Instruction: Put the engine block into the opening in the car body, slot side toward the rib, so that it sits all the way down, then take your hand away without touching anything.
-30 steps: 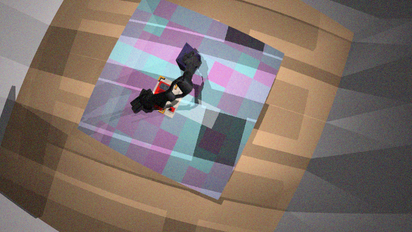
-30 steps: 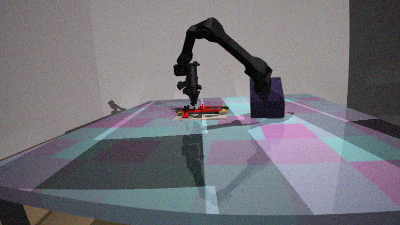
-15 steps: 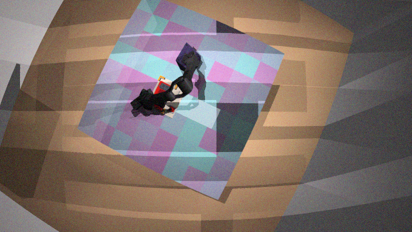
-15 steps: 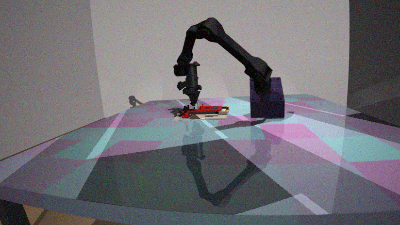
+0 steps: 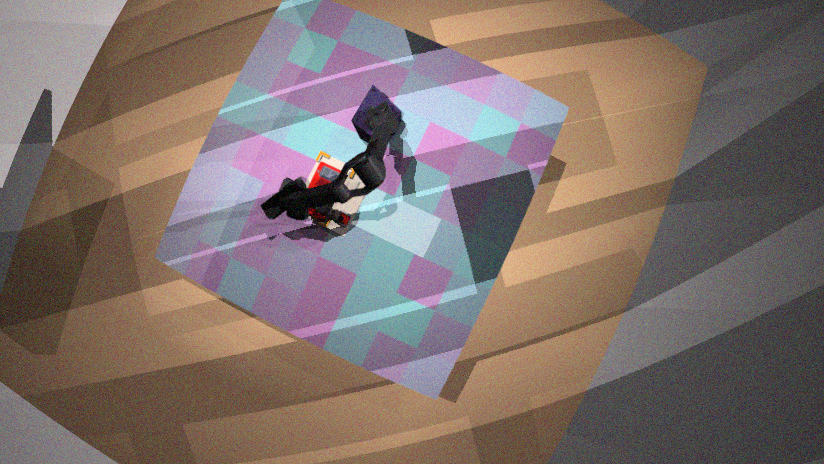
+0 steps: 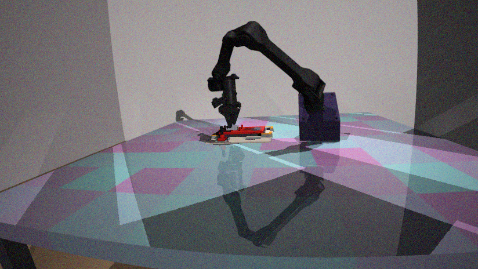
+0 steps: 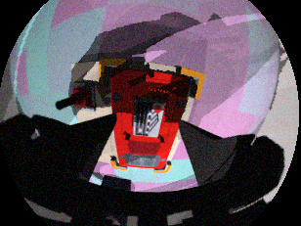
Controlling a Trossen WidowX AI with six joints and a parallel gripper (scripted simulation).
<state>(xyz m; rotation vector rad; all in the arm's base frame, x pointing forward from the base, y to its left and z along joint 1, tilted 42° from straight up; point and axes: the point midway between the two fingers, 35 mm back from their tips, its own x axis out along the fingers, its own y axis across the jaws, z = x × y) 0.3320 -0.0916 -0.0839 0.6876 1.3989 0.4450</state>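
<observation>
Right now the grey engine block is 1 cm to the left of my gripper tip and 2 cm below it.
</observation>
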